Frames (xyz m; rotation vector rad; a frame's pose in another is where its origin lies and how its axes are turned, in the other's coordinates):
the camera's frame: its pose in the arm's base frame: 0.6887 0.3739 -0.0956 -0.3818 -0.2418 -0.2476
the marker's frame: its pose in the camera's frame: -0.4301 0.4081 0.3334 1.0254 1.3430 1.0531
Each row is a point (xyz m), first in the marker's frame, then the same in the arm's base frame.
Working: the marker's frame: its pose in the arm's base frame: 0.3372 0.9546 -0.0519 0.7297 1.1300 0.6768

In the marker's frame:
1: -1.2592 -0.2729 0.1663
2: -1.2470 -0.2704 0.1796
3: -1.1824 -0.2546 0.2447
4: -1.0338 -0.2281 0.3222
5: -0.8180 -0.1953 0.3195
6: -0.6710 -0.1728 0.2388
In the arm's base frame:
1: 0.1669 -0.2278 0.4587
2: 0.1827 -0.2189 0.4574
3: 0.2614 -0.1696 0.4514
4: 0.3747 -0.0498 0.4112
5: 0.4299 0.1403 0.3191
6: 0.3924 0.2831 0.2364

